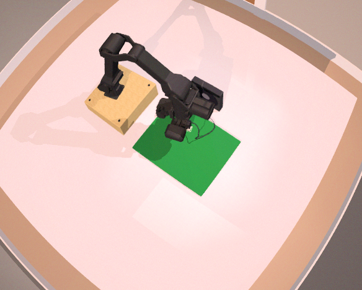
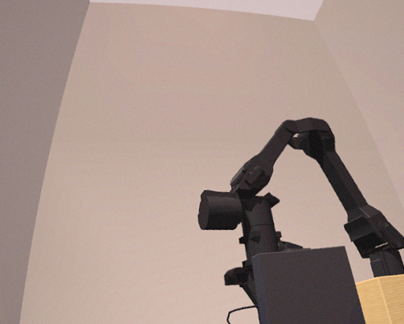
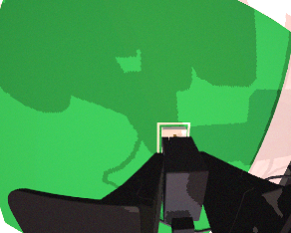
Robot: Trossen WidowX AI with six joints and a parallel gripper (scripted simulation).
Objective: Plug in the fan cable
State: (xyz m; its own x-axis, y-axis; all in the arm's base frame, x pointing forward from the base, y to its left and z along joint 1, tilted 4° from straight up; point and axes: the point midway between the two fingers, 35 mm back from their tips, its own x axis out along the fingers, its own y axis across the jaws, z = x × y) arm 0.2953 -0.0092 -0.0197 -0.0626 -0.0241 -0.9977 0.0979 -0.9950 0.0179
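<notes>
Right now my gripper tip is 10 mm short of the fan plug and 10 mm below it. Round my gripper tip: green board 30 mm ahead, 60 mm to the right, 50 mm below; four-pin header 10 mm ahead, 30 mm below; fan 30 mm ahead, 130 mm to the left, 30 mm above.
</notes>
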